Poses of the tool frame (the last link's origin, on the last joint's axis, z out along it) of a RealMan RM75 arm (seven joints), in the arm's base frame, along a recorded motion.
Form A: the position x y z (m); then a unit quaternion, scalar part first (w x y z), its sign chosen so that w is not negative.
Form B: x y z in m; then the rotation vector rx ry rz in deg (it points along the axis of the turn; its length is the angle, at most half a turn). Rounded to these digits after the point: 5 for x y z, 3 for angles.
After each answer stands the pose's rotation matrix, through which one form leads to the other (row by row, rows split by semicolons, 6 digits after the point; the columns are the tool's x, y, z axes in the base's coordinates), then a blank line. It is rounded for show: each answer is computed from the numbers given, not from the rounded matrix.
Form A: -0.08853 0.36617 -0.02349 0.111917 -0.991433 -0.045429 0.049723
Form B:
-0.08853 0.36617 -0.02349 -166.764 -7.641 8.364
0.990928 0.078950 -0.108762; 0.101209 -0.970822 0.217398; -0.088425 -0.226434 -0.970004

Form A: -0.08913 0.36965 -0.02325 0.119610 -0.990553 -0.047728 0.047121
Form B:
-0.08913 0.36965 -0.02325 -165.881 -7.993 7.891
0.991003 0.083282 -0.104769; 0.105826 -0.966831 0.232462; -0.081934 -0.241458 -0.966946

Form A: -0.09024 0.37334 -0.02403 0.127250 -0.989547 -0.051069 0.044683
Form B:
-0.09024 0.37334 -0.02403 -164.991 -8.515 7.450
0.990791 0.089698 -0.101429; 0.112442 -0.962399 0.247276; -0.075435 -0.256403 -0.963622

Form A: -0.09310 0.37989 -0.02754 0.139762 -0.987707 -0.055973 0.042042
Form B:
-0.09310 0.37989 -0.02754 -163.522 -9.267 6.960
0.990199 0.098818 -0.098696; 0.122322 -0.954667 0.271382; -0.067405 -0.280795 -0.957398

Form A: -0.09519 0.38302 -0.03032 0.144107 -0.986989 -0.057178 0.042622
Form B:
-0.09519 0.38302 -0.03032 -163.004 -9.443 7.039
0.989828 0.100584 -0.100614; 0.125152 -0.951928 0.279590; -0.067655 -0.289338 -0.954833

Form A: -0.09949 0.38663 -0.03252 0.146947 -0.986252 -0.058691 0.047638
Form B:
-0.09949 0.38663 -0.03252 -162.623 -9.678 7.855
0.988572 0.101768 -0.111215; 0.129769 -0.949924 0.284262; -0.076717 -0.295445 -0.952274

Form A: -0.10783 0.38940 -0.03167 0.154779 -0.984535 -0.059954 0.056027
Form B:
-0.10783 0.38940 -0.03167 -161.632 -9.843 9.198
0.986533 0.100710 -0.128880; 0.135397 -0.944898 0.298053; -0.091762 -0.311489 -0.945809

